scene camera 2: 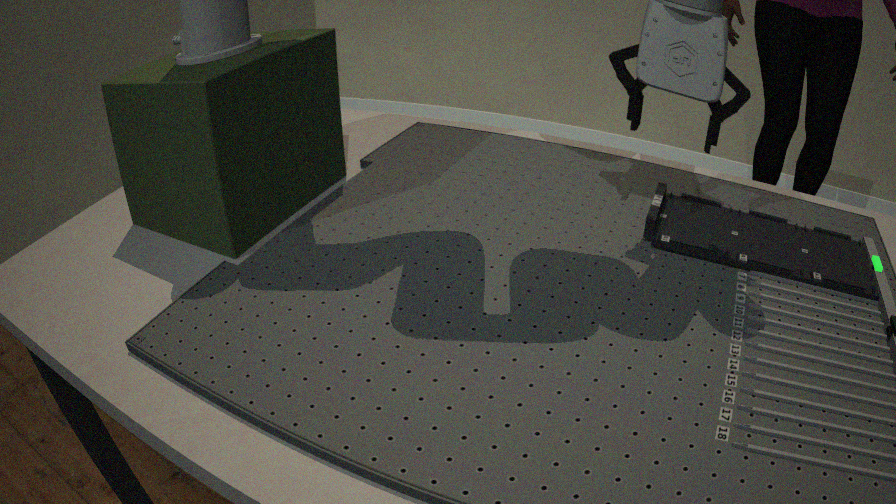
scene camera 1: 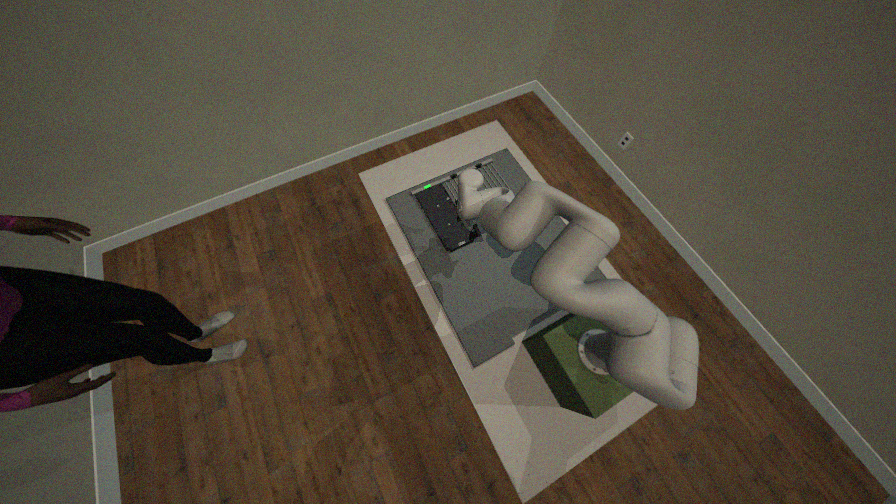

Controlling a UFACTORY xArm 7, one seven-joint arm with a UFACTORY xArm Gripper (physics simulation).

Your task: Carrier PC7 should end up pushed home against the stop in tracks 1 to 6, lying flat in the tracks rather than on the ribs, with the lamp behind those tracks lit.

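Note:
The dark carrier (scene camera 1: pixel 441 219) (scene camera 2: pixel 773 243) lies flat and level at the far-left end of the track field, beside the ribs; its name tag is too small to read. In scene camera 2, track labels from about 7 up to 18 show beside it, and it covers the tracks before them. Its far end meets the stop rail (scene camera 2: pixel 885 289), with no gap that I can see. The lamp (scene camera 1: pixel 427 186) (scene camera 2: pixel 877 263) behind it is lit green. My gripper (scene camera 2: pixel 671 137) is open and empty, raised above the carrier's handle end and apart from it; the arm mostly hides it in scene camera 1.
Bare ribbed tracks (scene camera 2: pixel 814 383) run beside the carrier on the grey perforated deck (scene camera 1: pixel 479 332) (scene camera 2: pixel 350 376). The green base block (scene camera 1: pixel 567 388) (scene camera 2: pixel 275 150) bears the arm at the deck's other end. A person (scene camera 1: pixel 81 322) (scene camera 2: pixel 780 87) stands beyond the table's long side.

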